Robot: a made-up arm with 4 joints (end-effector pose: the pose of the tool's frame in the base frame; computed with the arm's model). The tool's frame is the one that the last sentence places. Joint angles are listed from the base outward.
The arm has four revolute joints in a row. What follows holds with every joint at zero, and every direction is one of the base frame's.
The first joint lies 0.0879 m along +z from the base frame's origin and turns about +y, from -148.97 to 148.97 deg.
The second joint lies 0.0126 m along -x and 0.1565 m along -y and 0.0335 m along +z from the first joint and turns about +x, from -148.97 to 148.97 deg.
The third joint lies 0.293 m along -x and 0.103 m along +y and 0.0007 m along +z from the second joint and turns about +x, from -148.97 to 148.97 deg.
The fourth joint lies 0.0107 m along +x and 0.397 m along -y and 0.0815 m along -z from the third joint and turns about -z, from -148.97 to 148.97 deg.
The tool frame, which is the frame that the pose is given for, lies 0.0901 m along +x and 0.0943 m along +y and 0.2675 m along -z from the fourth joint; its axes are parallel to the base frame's.
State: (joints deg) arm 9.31 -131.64 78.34 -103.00
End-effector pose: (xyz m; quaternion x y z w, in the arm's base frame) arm -0.3997 -0.7017 0.1660 -0.2215 0.3950 0.7198 0.5261
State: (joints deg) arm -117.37 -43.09 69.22 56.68
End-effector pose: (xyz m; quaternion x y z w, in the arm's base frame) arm 0.5516 -0.3046 0.1858 0.4985 -0.6767 -0.0704 0.5373
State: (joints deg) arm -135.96 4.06 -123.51 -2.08
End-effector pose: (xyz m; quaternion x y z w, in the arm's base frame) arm -0.1797 -0.2105 -0.3975 -0.3322 -0.4614 -0.7971 0.2035
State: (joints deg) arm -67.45 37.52 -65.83 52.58
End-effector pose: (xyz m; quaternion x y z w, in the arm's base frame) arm -0.0491 -0.6028 -0.0706 0.0561 -0.5728 -0.4789 0.6629
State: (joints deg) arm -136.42 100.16 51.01 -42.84
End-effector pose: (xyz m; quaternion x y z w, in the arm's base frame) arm -0.0028 0.2265 -0.3400 -0.2503 0.3465 -0.8709 0.2424
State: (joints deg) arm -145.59 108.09 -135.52 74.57
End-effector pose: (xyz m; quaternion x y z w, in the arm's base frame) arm 0.1300 -0.7571 -0.0409 0.5064 -0.7808 -0.3543 0.0914
